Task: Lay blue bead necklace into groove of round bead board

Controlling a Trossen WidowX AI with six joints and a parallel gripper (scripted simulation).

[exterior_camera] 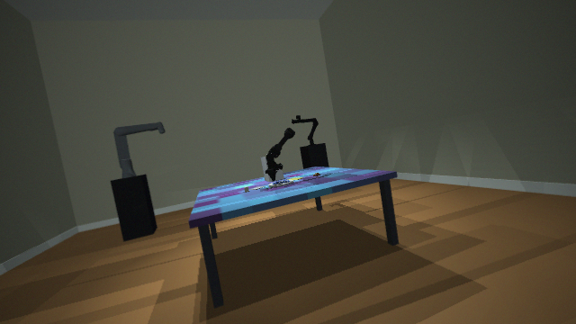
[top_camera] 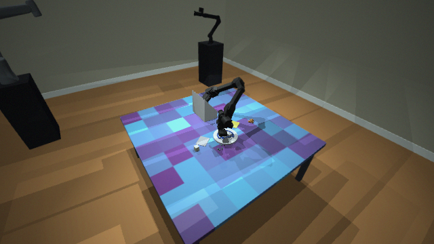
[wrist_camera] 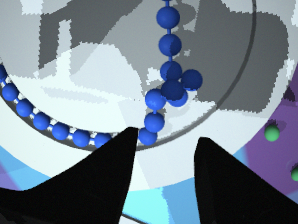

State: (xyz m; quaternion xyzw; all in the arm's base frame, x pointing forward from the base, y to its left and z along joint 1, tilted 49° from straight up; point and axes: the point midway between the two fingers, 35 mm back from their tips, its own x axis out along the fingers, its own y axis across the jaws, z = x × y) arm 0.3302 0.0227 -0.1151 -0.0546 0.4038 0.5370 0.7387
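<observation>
Right now my gripper tip is 10 mm past the round white bead board, 60 mm to the right of it and 30 mm above it. From my gripper tip the other things lie so: cream cube (20 mm behind, 220 mm to the right, 20 mm below); then yellow patch (110 mm behind, 220 mm to the left, 40 mm below); then flat grey square (70 mm behind, 130 mm to the right, 40 mm below).
</observation>
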